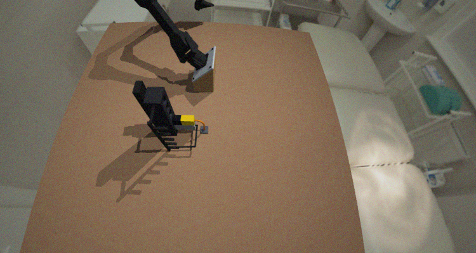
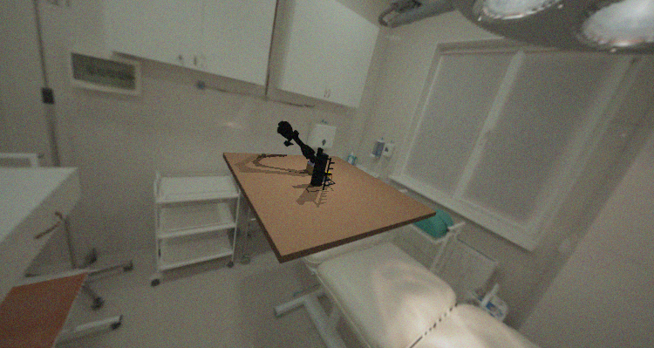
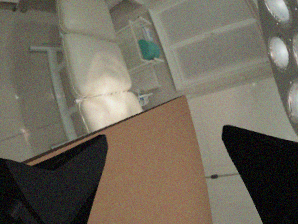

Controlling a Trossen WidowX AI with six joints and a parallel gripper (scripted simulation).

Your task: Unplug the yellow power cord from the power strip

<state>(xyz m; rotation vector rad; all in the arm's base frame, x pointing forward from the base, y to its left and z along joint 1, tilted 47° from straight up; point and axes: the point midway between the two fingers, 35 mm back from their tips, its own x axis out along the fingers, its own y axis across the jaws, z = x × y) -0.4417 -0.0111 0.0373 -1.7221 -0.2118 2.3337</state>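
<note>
Right now my gripper tip is 720 mm short of the yellow plug, 50 mm above it and 20 mm to the left of it. Round my gripper tip: black power strip 720 mm ahead, 90 mm to the right, 30 mm below; then small grey block 710 mm ahead, 150 mm below, 50 mm to the left.
</note>
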